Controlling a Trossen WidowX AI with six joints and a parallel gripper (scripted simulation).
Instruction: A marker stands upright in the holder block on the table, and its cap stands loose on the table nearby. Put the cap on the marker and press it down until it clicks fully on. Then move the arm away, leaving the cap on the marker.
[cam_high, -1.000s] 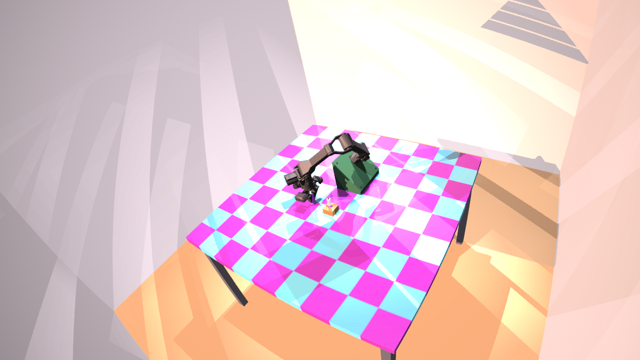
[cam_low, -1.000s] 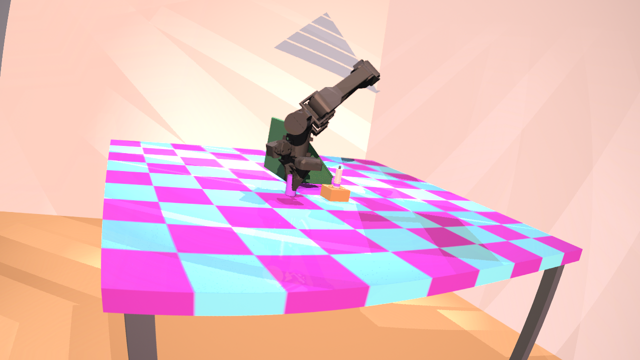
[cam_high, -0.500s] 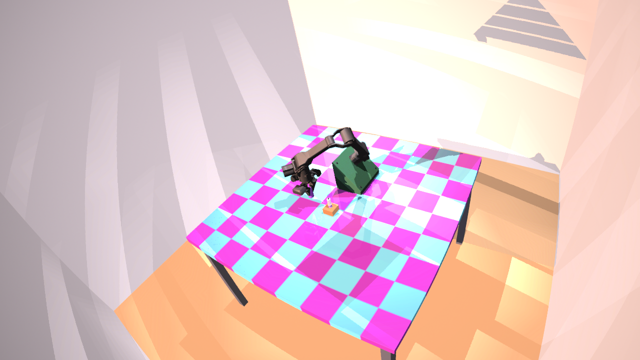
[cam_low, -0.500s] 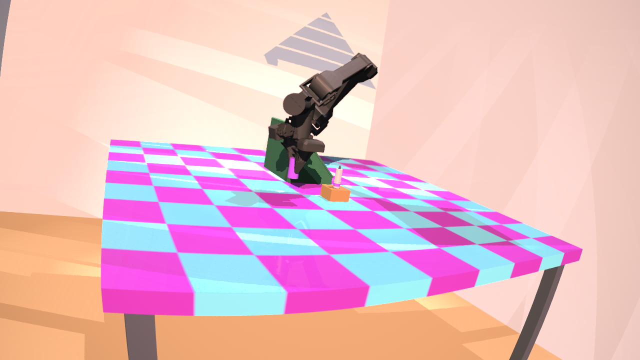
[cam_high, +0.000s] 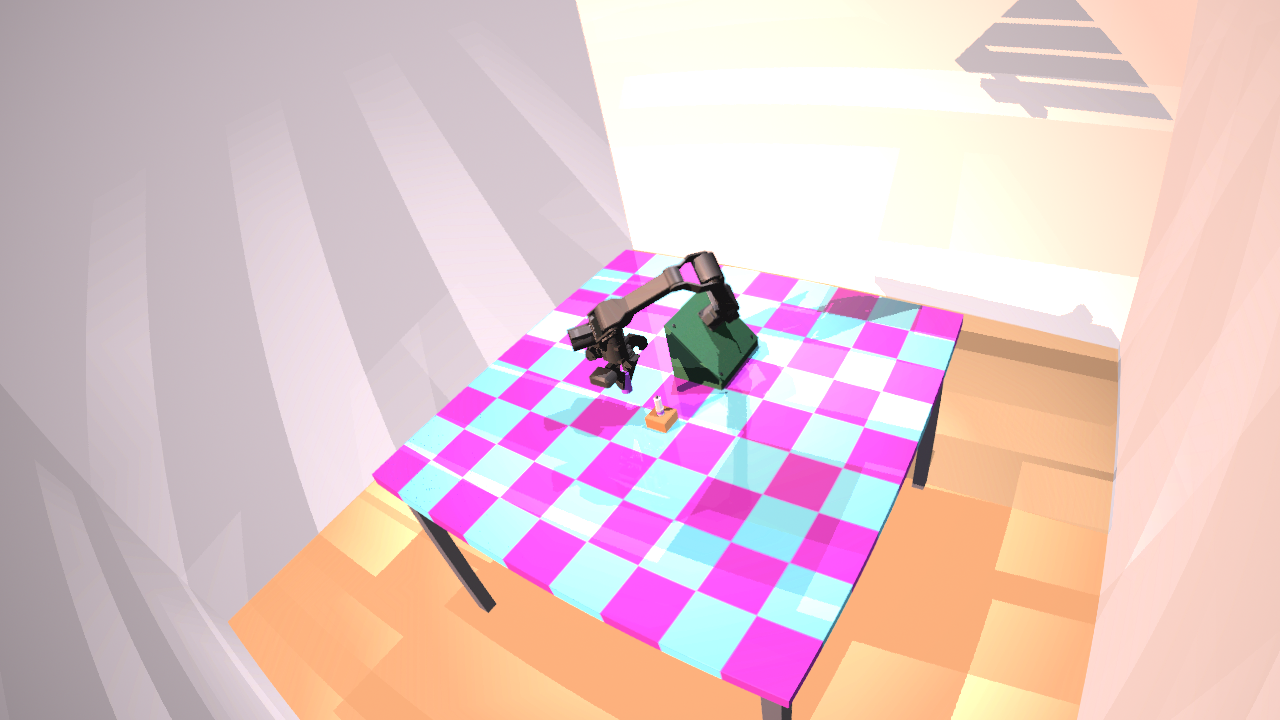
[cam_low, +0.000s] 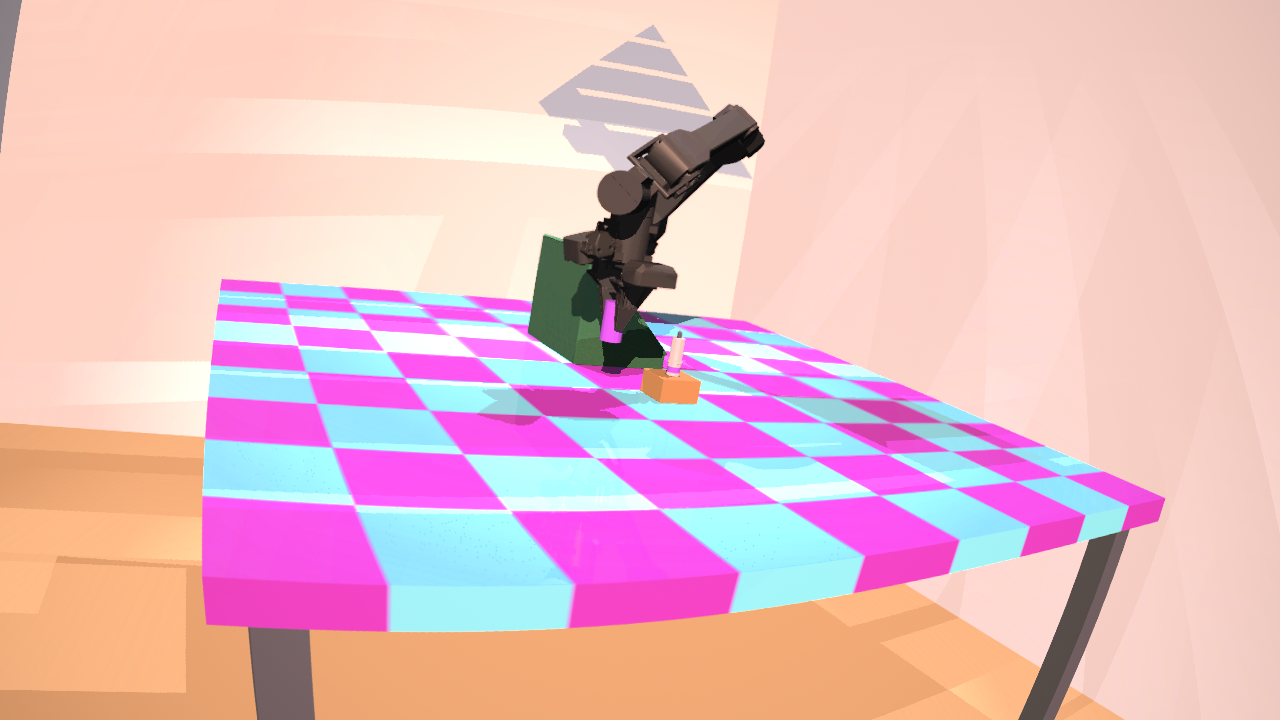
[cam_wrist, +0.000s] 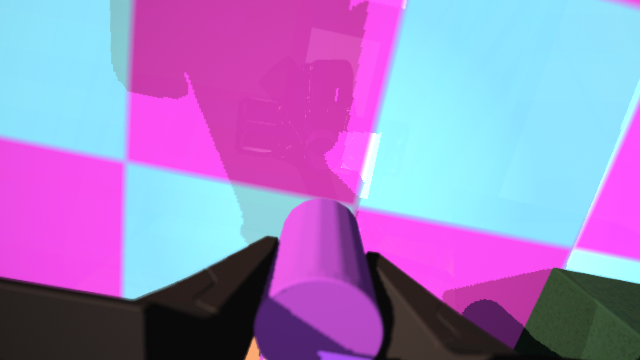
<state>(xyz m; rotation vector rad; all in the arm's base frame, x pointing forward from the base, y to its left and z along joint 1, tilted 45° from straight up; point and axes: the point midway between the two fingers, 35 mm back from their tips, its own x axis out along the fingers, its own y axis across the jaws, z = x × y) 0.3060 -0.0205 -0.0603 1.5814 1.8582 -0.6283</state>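
Now: the orange holder block 100 mm to the left of my gripper tip and 70 mm below it. Round my gripper tip: purple cap 10 mm above.
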